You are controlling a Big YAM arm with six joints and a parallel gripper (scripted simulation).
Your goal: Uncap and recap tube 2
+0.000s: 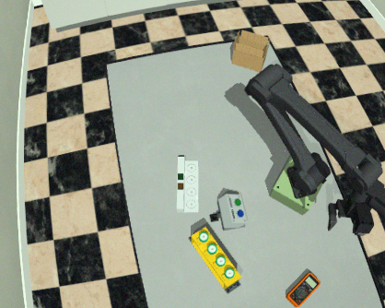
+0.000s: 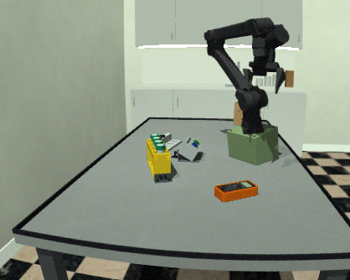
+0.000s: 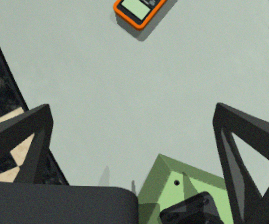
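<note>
Right now my hand is 37 cm short of the cap, 4 cm to the left of it and 20 cm above it. Also, from my hand: orange multimeter (8 cm ahead, 13 cm to the left, 30 cm below); then green READY key (24 cm ahead, 25 cm to the right, 25 cm below); then blue cycle key (24 cm ahead, 21 cm to the right, 25 cm below).
</note>
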